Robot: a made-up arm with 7 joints.
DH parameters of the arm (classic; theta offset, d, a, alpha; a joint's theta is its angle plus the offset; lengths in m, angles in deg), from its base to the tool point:
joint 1: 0 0.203 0 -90
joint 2: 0 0 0 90
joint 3: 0 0.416 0.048 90
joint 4: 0 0 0.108 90
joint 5: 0 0.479 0 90
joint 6: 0 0 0.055 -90
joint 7: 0 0.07 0 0
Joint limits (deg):
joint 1: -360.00..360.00
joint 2: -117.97..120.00
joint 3: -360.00..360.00
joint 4: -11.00..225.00
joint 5: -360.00..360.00
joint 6: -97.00..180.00
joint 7: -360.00..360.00
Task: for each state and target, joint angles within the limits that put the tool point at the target. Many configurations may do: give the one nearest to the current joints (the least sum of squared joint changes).
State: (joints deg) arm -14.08 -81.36 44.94 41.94 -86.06 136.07 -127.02
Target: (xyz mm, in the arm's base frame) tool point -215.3 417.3 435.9
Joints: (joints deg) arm -5.94 -100.75 65.26 51.41 -86.94 140.00 -127.02
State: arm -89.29 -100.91 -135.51 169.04 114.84 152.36 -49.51
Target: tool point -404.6 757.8 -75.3
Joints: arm -69.67 -107.61 -136.20 157.95 115.14 141.37 -49.51
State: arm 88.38 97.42 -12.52 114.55 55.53 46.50 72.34
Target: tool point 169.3 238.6 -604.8
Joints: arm 80.54 120.00 -13.69 101.91 55.41 46.23 72.34
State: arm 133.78 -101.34 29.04 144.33 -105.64 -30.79 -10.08
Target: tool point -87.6 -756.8 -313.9
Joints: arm 86.65 -117.97 27.89 182.38 -98.61 -36.47 -10.08
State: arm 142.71 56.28 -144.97 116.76 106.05 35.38 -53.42
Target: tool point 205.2 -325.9 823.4
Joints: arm 121.92 26.77 -178.55 76.08 106.87 28.73 -53.42
